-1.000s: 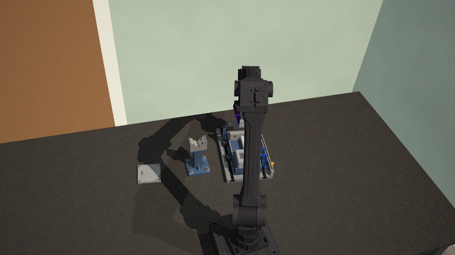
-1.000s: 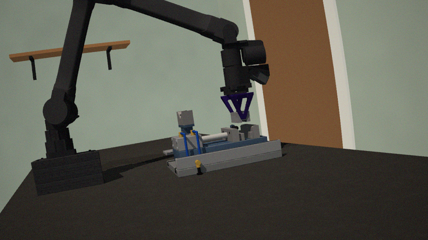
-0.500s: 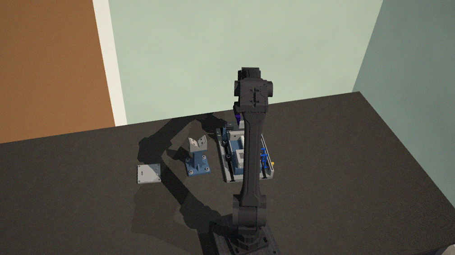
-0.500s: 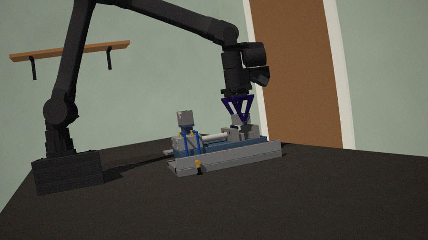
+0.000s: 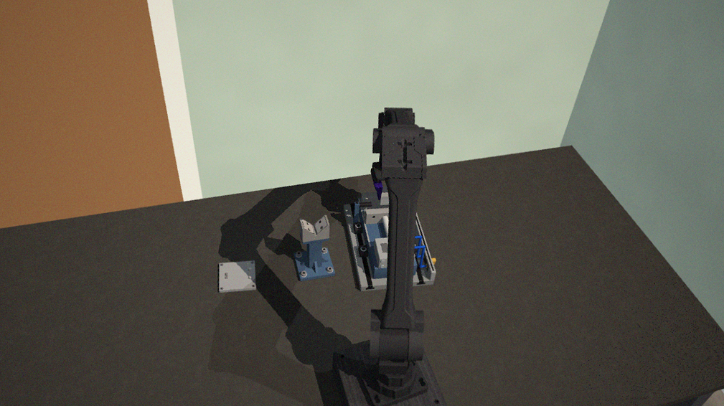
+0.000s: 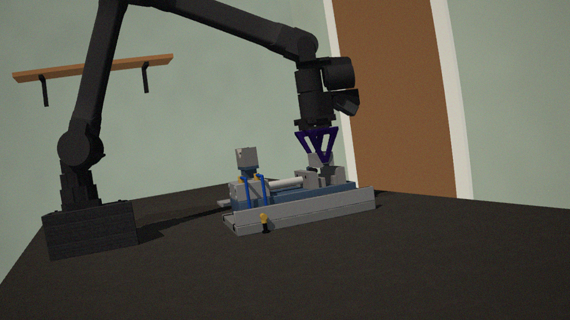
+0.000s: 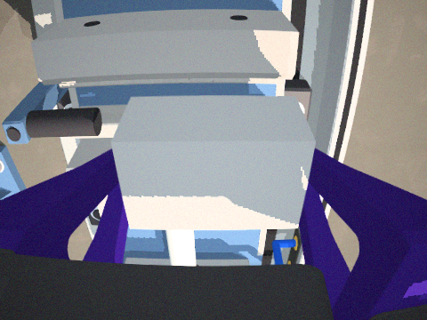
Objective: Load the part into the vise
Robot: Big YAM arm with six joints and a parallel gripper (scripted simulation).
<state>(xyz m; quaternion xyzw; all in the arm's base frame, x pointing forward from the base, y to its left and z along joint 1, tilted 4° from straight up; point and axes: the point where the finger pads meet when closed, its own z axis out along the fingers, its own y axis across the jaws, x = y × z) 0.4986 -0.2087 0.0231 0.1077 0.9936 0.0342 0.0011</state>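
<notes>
Now: hand 1 cm above the part. Round my hand: grey infeed plate: 43 cm to the left, 12 cm below, 4 cm behind.
</notes>
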